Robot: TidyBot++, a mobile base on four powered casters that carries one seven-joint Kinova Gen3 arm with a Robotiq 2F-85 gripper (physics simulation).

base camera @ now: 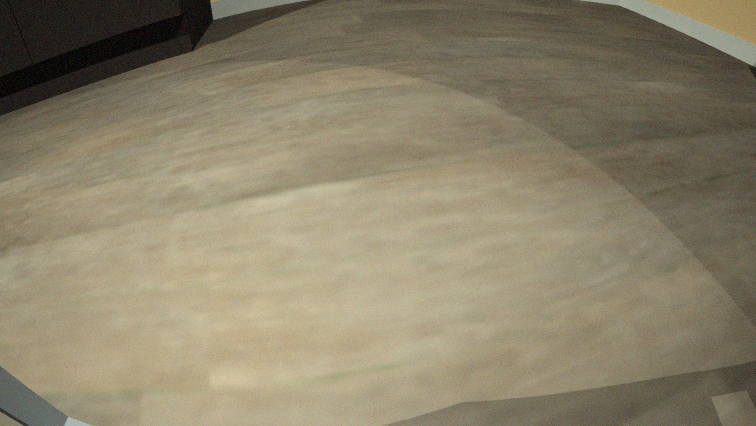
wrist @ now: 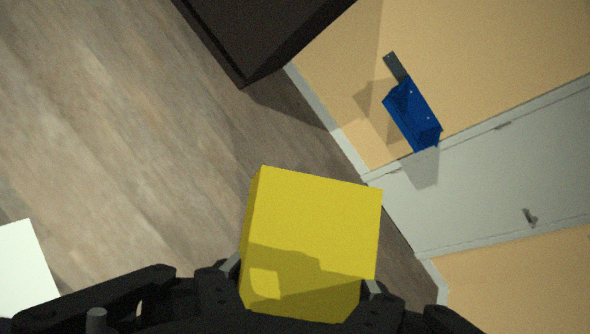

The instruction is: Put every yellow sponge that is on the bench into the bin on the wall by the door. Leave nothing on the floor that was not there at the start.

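Frame: origin at the arm's base, x up, y right, z ahead, level; metres.
Seen in the pictures: gripper, fingertip midpoint: (wrist: 299, 279).
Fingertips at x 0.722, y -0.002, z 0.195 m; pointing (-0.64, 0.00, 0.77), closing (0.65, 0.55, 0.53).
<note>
A point is followed by its place in that frame.
My gripper (wrist: 299, 279) @(x 0.722, y -0.002, z 0.195 m) is shut on a yellow sponge (wrist: 315, 227) @(x 0.754, y -0.028, z 0.190 m), a blocky piece that stands out between the two fingertips at the lower middle of the wrist view. A blue bin (wrist: 415, 117) @(x 0.210, y -0.120, z 2.068 m) is mounted on the tan wall beside the grey door (wrist: 480, 175) @(x 0.371, y 0.406, z 2.223 m), at the upper right of the wrist view. The sponge is apart from the bin, which is some way off. The bench does not show clearly in either view. The gripper and the bin do not show in the base camera view.
A dark cabinet (base camera: 95, 31) @(x -0.208, y -1.010, z 1.182 m) (wrist: 260, 35) @(x -0.005, y -0.813, z 1.244 m) stands on the wooden floor (base camera: 343, 238) @(x -0.397, y -0.075, z 0.463 m) (wrist: 100, 125) @(x -0.397, y -0.627, z 0.513 m), near the bin's wall. A white surface (wrist: 25, 270) shows at the wrist view's lower left. A grey-blue bar (base camera: 29, 396) crosses the base view's lower left corner.
</note>
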